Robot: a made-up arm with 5 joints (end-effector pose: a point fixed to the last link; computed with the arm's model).
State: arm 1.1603 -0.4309 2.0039 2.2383 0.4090
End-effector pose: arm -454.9 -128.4 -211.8 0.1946 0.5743 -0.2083 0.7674
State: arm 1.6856 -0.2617 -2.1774 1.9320 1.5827
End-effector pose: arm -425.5 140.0 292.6 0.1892 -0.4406 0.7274 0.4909
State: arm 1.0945 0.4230 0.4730 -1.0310 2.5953
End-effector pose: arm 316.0 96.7 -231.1 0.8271 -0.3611 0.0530 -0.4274
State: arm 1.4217 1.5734 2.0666 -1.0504 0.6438
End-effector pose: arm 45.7 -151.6 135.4 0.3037 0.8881 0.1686 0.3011
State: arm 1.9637 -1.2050 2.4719 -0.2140 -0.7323
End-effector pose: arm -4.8 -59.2 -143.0 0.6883 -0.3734 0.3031 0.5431
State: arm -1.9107 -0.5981 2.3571 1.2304 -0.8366
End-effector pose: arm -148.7 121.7 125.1 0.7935 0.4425 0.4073 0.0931
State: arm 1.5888 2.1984 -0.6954 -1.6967 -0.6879
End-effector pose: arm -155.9 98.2 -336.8 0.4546 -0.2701 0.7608 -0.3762
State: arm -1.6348 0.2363 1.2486 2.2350 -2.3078
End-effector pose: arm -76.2 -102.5 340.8 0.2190 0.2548 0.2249 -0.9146
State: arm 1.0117 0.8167 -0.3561 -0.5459 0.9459
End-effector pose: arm 153.2 311.9 -200.4 0.8521 -0.0232 -0.5223 -0.0238
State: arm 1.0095 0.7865 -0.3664 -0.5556 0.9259
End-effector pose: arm 158.1 310.3 -197.8 0.8559 -0.0227 -0.5158 -0.0287
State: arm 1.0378 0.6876 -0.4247 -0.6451 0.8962
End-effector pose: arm 198.8 302.9 -164.8 0.8541 -0.0234 -0.5129 -0.0825
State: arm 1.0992 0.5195 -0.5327 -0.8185 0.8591
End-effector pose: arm 270.8 275.9 -109.7 0.8387 -0.0346 -0.5142 -0.1762
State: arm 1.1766 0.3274 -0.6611 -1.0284 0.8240
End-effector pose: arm 343.0 229.8 -57.8 0.8099 -0.0619 -0.5183 -0.2675
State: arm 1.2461 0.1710 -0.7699 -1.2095 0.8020
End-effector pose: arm 392.2 187.9 -21.9 0.7811 -0.0931 -0.5240 -0.3266
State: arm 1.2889 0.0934 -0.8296 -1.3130 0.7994
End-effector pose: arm 415.1 165.4 -1.4 0.7624 -0.1114 -0.5296 -0.3547
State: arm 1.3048 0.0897 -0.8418 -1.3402 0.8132
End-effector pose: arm 419.5 158.6 8.4 0.7538 -0.1145 -0.5334 -0.3664
